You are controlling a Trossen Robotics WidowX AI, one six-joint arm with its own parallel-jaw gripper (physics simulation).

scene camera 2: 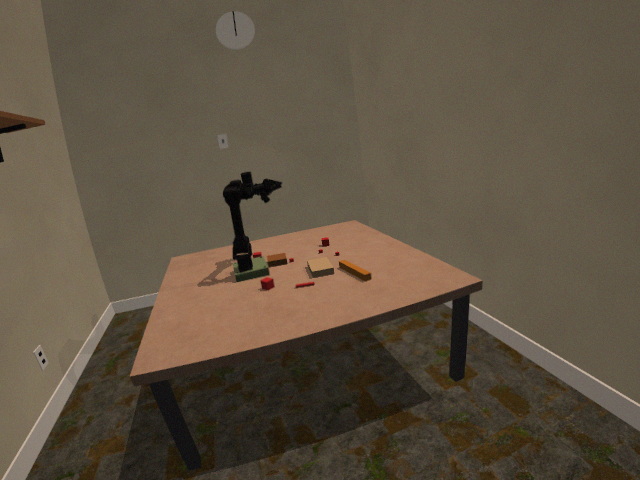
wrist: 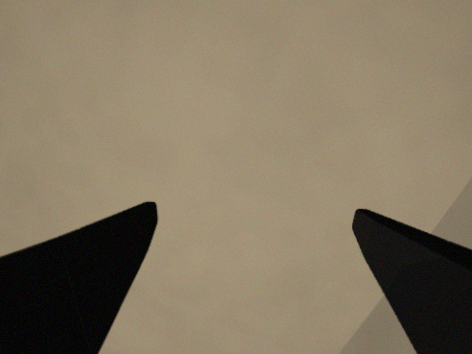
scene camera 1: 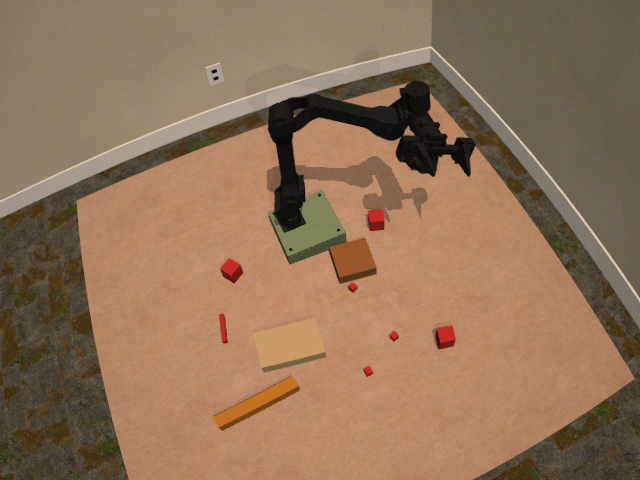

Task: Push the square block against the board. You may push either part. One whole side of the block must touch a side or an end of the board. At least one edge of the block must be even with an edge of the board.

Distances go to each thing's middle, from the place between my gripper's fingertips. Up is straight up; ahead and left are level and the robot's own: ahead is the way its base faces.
The brown square block (scene camera 1: 353, 260) lies 130 mm behind my hand, 190 mm to the right of it and 360 mm below it. The rest, counted from my hand: orange board (scene camera 1: 286, 388) 150 mm ahead, 560 mm to the right, 360 mm below.
